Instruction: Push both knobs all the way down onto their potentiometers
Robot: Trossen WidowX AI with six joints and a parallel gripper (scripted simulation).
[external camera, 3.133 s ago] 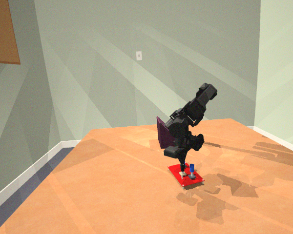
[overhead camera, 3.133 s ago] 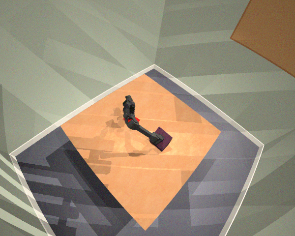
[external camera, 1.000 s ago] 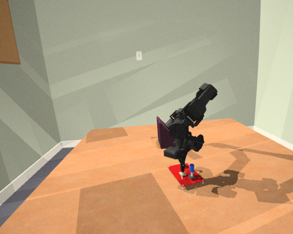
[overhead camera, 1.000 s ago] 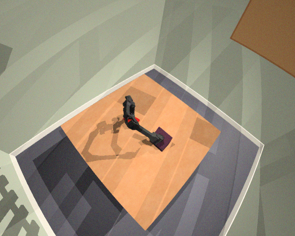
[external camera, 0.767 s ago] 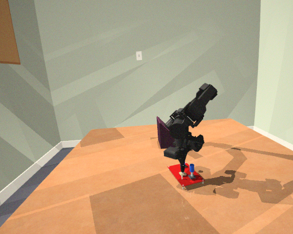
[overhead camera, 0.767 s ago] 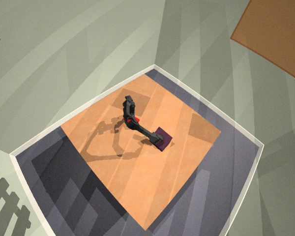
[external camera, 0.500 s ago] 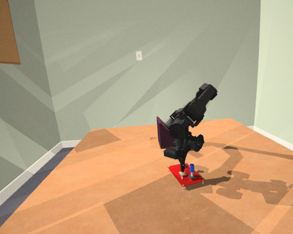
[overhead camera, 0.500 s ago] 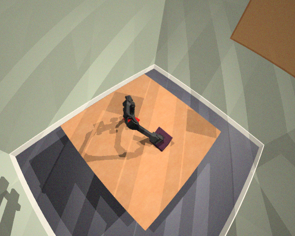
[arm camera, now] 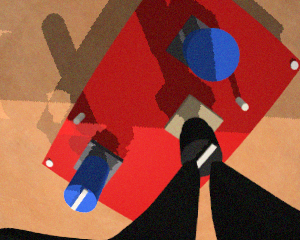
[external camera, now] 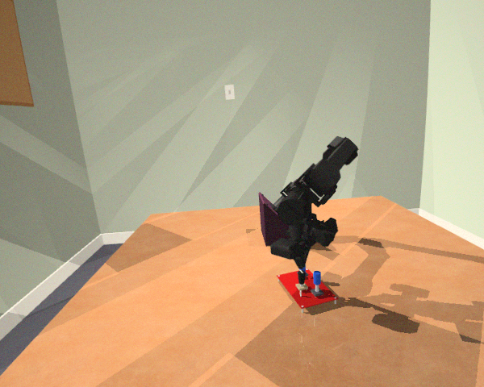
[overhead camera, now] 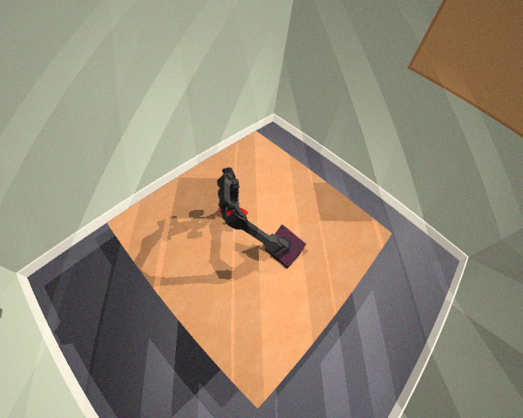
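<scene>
The black slotted knob is 2 cm below my gripper tip. Also, from my gripper tip: blue knob 6 cm behind, 3 cm below, 2 cm to the left.
</scene>
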